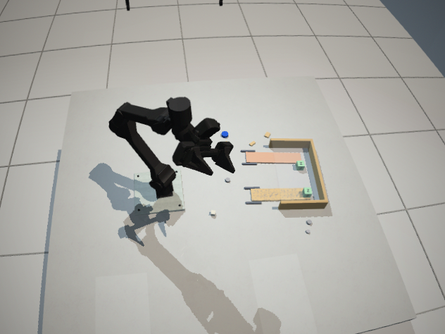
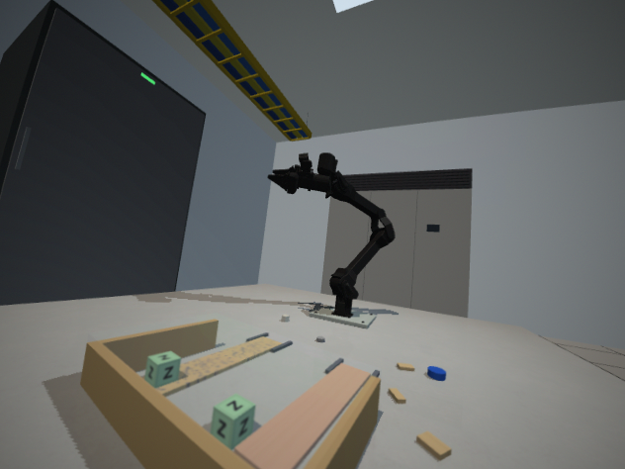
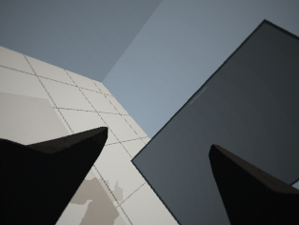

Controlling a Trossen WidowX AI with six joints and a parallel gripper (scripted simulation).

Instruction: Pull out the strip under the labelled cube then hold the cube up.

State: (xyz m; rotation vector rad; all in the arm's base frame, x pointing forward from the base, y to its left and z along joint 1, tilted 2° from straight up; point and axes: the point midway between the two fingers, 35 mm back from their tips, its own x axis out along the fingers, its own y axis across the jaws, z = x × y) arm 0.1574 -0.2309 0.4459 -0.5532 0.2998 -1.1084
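Now: gripper tip 46 cm above the white bit, 13 cm to the right of it and 1 cm short of it. From my gripper tip the other things lie so: blue disc 51 cm to the left, 46 cm below, 14 cm ahead.
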